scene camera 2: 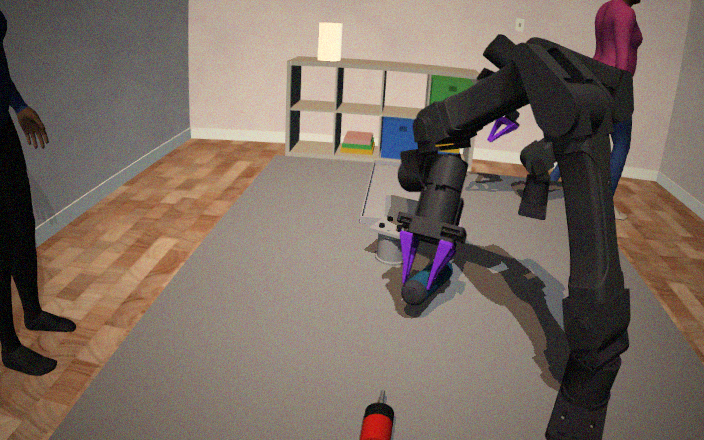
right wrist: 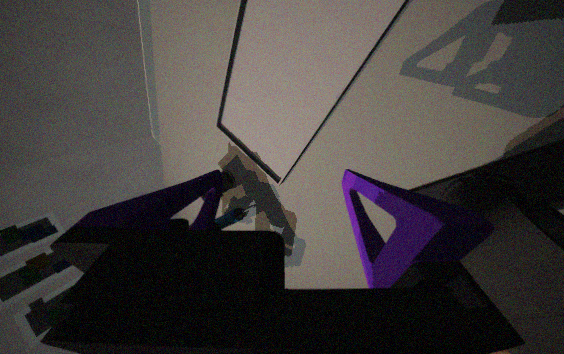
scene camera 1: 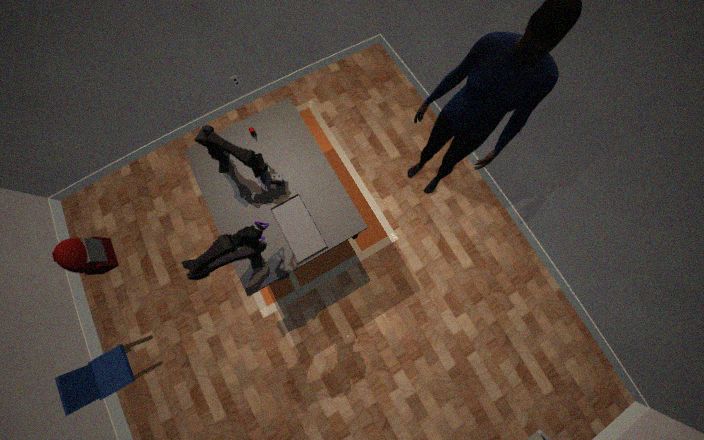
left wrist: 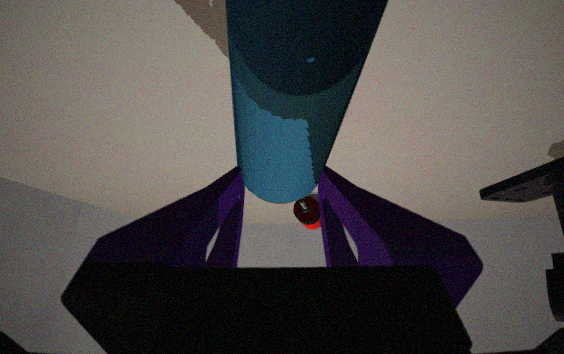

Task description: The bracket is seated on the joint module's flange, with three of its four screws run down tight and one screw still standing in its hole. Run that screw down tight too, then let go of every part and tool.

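Frame: origin at the left arm's base, x down, y ahead, z right, level; millimetres.
Seen in the pictures: left gripper, between the fingertips: (scene camera 2: 415,287) (scene camera 1: 259,158) (left wrist: 281,177); right gripper, between the fingertips: (right wrist: 282,176) (scene camera 1: 266,230); left arm's base, origin of its link: (scene camera 2: 582,398) (scene camera 1: 224,159); right arm's base, origin of its link: (scene camera 2: 533,204) (right wrist: 476,194) (scene camera 1: 255,252).
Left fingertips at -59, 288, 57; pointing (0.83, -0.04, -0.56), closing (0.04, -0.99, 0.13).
Pixels of each thing's top centre, then the offset from my left fingertips to it, as dx, dy, dz.
- grey joint module, centre of its top: (scene camera 2: 394,226) -5, +117, +169
- red screwdriver, centre of its top: (scene camera 2: 380,407) (left wrist: 307,223) (scene camera 1: 252,132) +25, -63, -233
- flat pale tray, centre of its top: (right wrist: 281,59) (scene camera 2: 411,187) (scene camera 1: 297,227) +43, +227, +506
The grey joint module (scene camera 2: 388,250) stands on the table in scene camera 2, with the bracket (scene camera 2: 374,226) on top. Two dark screw heads show; the left arm hides the others, so I cannot tell which screw stands up. My left gripper (scene camera 2: 416,285) (left wrist: 281,177) is shut on a blue screwdriver (scene camera 2: 438,276) (left wrist: 275,150). The screwdriver's rounded dark end faces scene camera 2; its tip is hidden there. It is in front of the module, apart from the bracket. My right gripper (scene camera 1: 263,231) (scene camera 2: 502,129) (right wrist: 282,176) is open and empty, beyond the module.
A red screwdriver (scene camera 1: 252,131) (scene camera 2: 377,425) (left wrist: 307,210) lies near the table's end. A flat pale tray (scene camera 1: 298,228) (right wrist: 300,75) lies behind the module. A shelf unit (scene camera 2: 384,63) stands beyond the table. A person (scene camera 1: 513,77) stands off one side.
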